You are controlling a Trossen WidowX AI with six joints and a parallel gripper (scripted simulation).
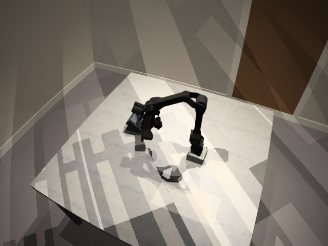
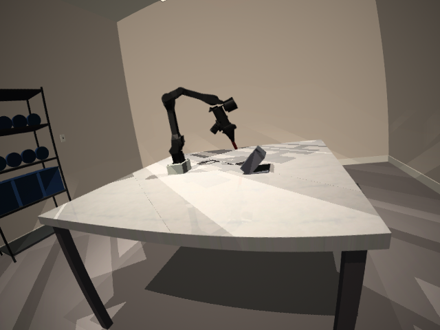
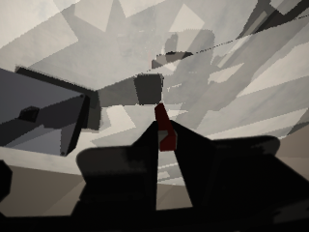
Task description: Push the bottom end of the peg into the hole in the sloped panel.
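The grey sloped panel lies 130 mm ahead of my gripper tip, 160 mm to the right of it and 80 mm below it. From my gripper tip the other things lie so: red peg: 10 mm above.
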